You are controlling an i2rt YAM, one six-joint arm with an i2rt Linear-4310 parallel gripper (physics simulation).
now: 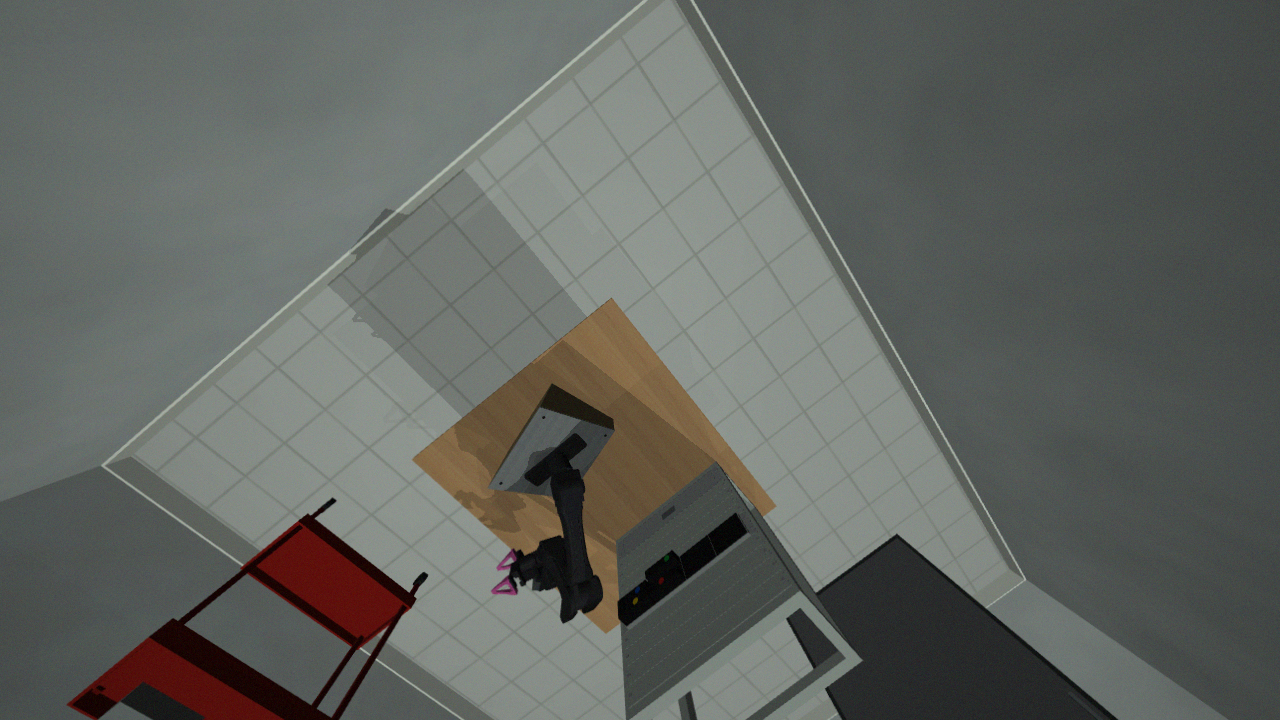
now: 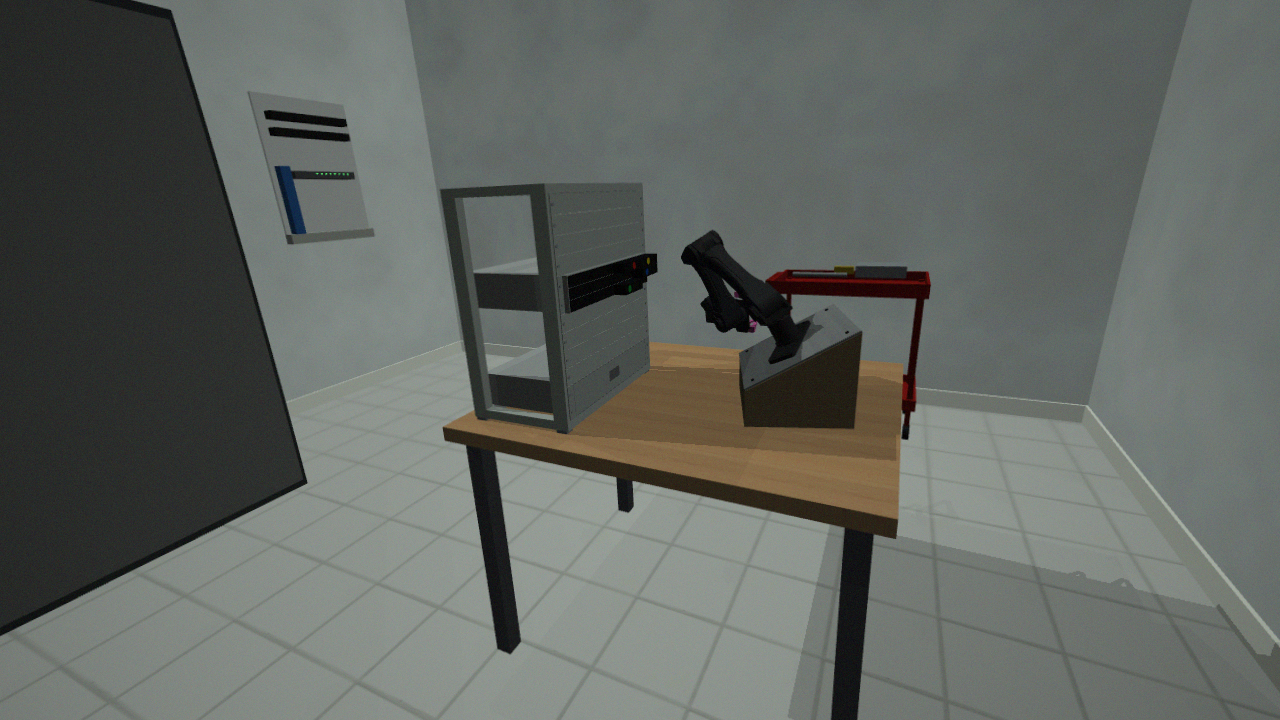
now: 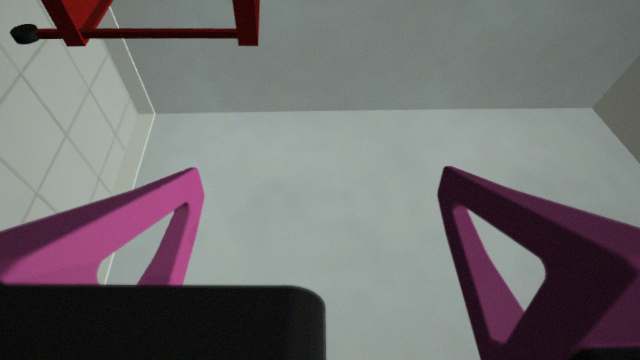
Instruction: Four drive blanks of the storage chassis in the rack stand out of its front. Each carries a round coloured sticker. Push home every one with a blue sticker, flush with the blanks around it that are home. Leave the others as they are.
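The grey rack (image 1: 689, 617) (image 2: 547, 313) stands on the table, and the black storage chassis (image 1: 726, 533) (image 2: 586, 288) shows in its front. A green sticker (image 1: 668, 557) (image 2: 629, 288) is on a blank that plainly stands out. A red sticker (image 1: 661, 581) (image 2: 634, 265), a blue sticker (image 1: 636, 591) (image 2: 647, 272) and a yellow sticker (image 1: 635, 600) (image 2: 648, 260) are close by, blue and yellow at one end. How far their blanks stand out is too small to tell. My gripper (image 1: 499, 578) (image 2: 748, 311) (image 3: 320, 180) is open and empty, clear of the chassis and pointing away from it.
The arm's grey slanted pedestal (image 1: 581, 429) (image 2: 801, 385) stands on the wooden table (image 1: 617, 335) (image 2: 716, 465), facing the rack. A red trolley (image 1: 331, 582) (image 2: 850, 288) (image 3: 247, 22) stands beyond the table. A large dark cabinet or panel (image 1: 930, 635) (image 2: 134, 313) stands behind the rack.
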